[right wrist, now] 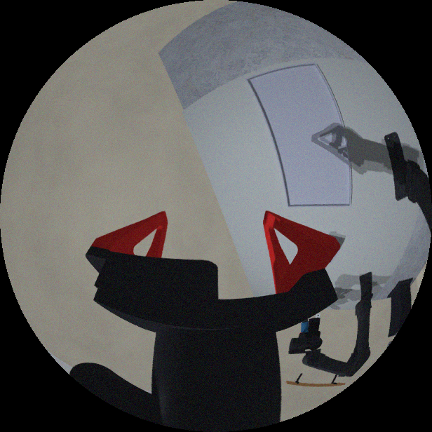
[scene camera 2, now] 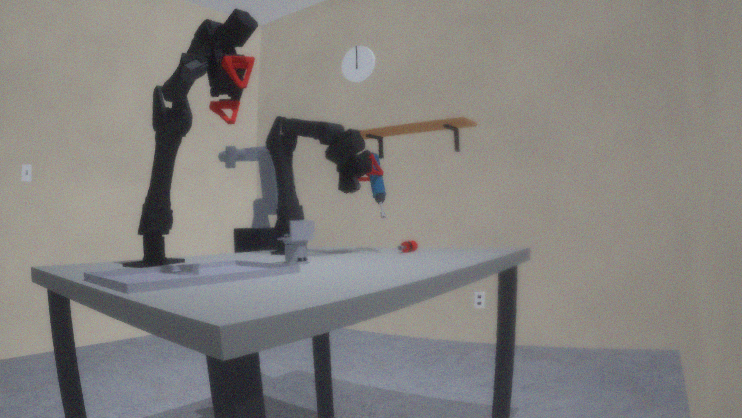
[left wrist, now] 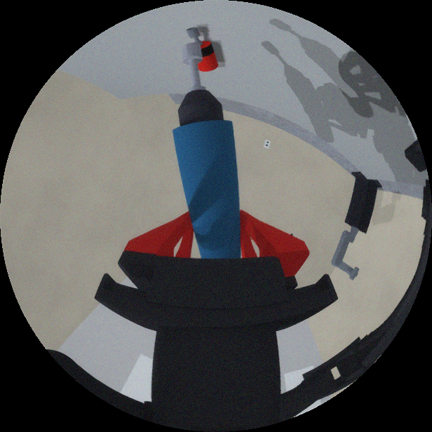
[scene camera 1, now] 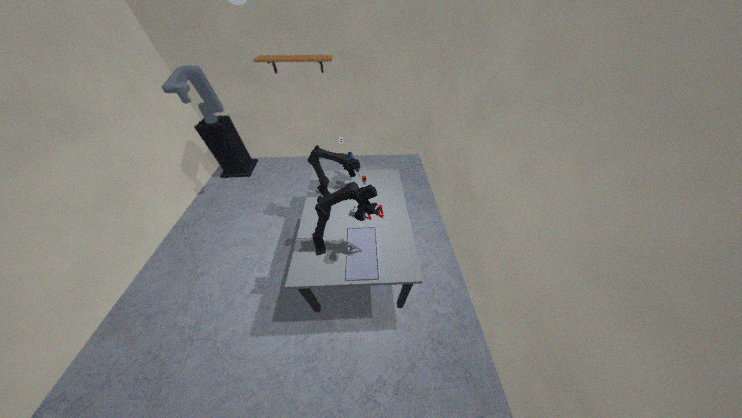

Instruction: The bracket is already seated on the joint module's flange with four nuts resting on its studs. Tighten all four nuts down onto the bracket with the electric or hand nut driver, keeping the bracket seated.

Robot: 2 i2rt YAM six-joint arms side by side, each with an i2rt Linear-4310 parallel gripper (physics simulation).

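Places are measured from the left arm's base along level axes (x down, y left, z ahead), in metres.
Where they show: left gripper, between the fingertips: (scene camera 2: 378, 176); right gripper, between the fingertips: (scene camera 2: 236, 106) (scene camera 1: 377, 218); left arm's base, origin of its link: (scene camera 1: 324, 192); right arm's base, origin of its link: (scene camera 2: 154, 264) (scene camera 1: 319, 243).
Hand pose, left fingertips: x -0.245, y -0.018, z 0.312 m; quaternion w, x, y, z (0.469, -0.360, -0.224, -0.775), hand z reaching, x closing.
Things, the pixels of their top centre, and the offset from my left fingertips.
- grey joint module, centre of its top: (scene camera 2: 295, 234) dx +0.171, dy -0.373, dz -0.191 m
- red tool with a black band, centre of its top: (scene camera 2: 406, 241) (scene camera 1: 364, 178) dx +0.211, dy -0.046, dz +0.086 m
- shallow pale tray, centre of its top: (scene camera 2: 192, 269) (scene camera 1: 362, 250) dx +0.229, dy -0.705, dz -0.336 m
My left gripper (scene camera 2: 371, 170) (left wrist: 216, 215) is shut on the blue nut driver (scene camera 2: 378, 185) (left wrist: 206, 170). It holds the driver high above the table, with its socket end pointing down and slightly outward in scene camera 2. My right gripper (scene camera 2: 233, 92) (right wrist: 215, 216) is open and empty, high above the table. The grey joint module (scene camera 2: 296, 250) stands upright on the table in scene camera 2, with the pale bracket (scene camera 2: 302, 228) on top. The nuts and studs are too small to make out. A red tool with a black band (scene camera 1: 363, 178) (scene camera 2: 409, 246) (left wrist: 208, 63) lies on the table.
A shallow pale tray (scene camera 1: 361, 262) (scene camera 2: 124, 286) (right wrist: 305, 115) lies in front of the right arm's base. The joint module stands near its far end in scene camera 2. A wooden shelf (scene camera 1: 293, 58) (scene camera 2: 420, 127) is on the wall. A grey arm on a black pedestal (scene camera 1: 228, 147) stands beyond the table.
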